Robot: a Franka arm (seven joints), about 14 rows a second.
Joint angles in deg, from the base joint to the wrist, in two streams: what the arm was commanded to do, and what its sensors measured. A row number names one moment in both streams.
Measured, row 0: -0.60, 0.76, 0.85, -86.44, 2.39, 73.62, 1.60
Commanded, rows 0 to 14: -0.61, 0.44, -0.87, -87.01, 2.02, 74.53, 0.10; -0.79, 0.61, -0.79, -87.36, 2.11, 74.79, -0.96; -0.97, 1.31, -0.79, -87.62, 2.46, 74.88, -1.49; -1.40, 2.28, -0.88, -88.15, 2.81, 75.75, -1.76; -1.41, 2.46, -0.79, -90.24, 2.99, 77.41, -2.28; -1.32, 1.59, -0.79, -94.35, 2.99, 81.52, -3.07; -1.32, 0.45, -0.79, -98.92, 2.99, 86.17, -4.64; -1.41, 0.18, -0.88, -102.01, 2.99, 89.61, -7.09; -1.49, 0.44, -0.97, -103.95, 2.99, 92.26, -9.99; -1.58, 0.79, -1.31, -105.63, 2.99, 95.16, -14.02; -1.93, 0.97, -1.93, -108.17, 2.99, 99.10, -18.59; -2.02, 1.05, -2.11, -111.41, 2.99, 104.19, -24.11; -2.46, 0.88, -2.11, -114.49, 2.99, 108.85, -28.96; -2.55, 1.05, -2.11, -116.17, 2.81, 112.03, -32.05; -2.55, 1.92, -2.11, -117.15, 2.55, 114.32, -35.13
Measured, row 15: -2.19, 2.68, -2.24, -113.62, 2.47, 109.93, -29.17
